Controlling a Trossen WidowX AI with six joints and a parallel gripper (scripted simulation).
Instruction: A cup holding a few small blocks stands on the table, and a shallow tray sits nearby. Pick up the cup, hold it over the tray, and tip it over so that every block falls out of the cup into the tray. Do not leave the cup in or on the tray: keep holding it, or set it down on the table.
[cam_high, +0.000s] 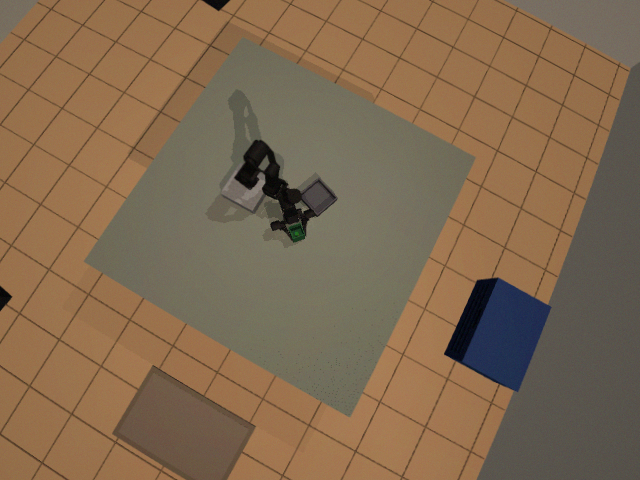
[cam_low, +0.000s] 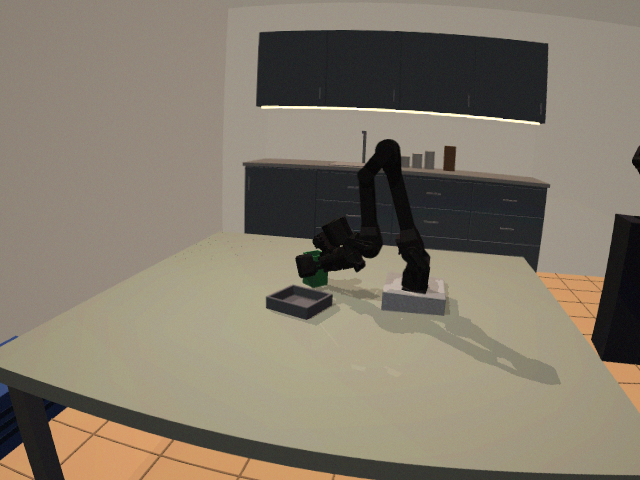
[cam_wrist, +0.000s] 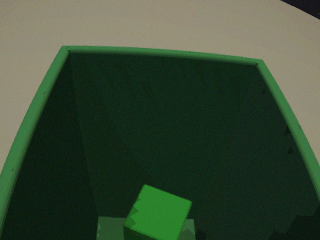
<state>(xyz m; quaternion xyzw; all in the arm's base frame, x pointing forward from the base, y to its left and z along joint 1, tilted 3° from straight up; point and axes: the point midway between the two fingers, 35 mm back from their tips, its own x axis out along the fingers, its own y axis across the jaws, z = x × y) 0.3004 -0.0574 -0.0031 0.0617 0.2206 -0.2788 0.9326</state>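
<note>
Right now the shallow dark grey tray is 50 mm behind my gripper tip, 200 mm to the left of it and 40 mm below it. Round my gripper tip: bright green block 20 mm behind, 10 mm to the left; square green cup 20 mm behind, 10 mm to the left, 20 mm below.
</note>
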